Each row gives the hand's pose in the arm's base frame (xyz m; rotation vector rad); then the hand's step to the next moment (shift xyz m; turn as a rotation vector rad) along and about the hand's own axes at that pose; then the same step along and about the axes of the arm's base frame.
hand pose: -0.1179 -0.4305 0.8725 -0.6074 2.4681 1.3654
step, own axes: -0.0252 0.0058 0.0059 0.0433 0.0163 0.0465
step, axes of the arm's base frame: 0.0196 0.0137 0.0116 -0.0449 0.0371 -0.0303
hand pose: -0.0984 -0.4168 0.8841 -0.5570 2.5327 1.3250
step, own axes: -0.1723 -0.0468 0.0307 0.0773 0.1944 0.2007
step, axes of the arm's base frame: 0.1764 0.0398 0.0118 -0.1484 0.2490 0.0014
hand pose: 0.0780 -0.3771 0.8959 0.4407 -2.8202 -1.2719
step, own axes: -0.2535 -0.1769 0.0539 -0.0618 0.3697 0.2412
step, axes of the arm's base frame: 0.2802 -0.0056 -0.1411 -0.0636 0.4253 0.1173
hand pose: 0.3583 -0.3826 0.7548 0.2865 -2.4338 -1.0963
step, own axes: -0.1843 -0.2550 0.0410 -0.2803 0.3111 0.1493
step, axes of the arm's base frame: 0.1425 -0.0749 -0.2734 0.1724 0.4057 0.0575
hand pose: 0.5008 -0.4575 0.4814 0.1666 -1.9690 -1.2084
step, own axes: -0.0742 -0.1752 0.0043 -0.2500 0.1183 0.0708
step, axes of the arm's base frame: -0.0025 -0.0546 -0.1823 0.1519 0.2337 -0.0618
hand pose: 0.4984 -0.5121 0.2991 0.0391 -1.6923 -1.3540
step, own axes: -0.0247 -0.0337 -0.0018 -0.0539 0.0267 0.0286
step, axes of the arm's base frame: -0.0016 -0.0012 -0.0418 0.0245 0.0608 -0.0118
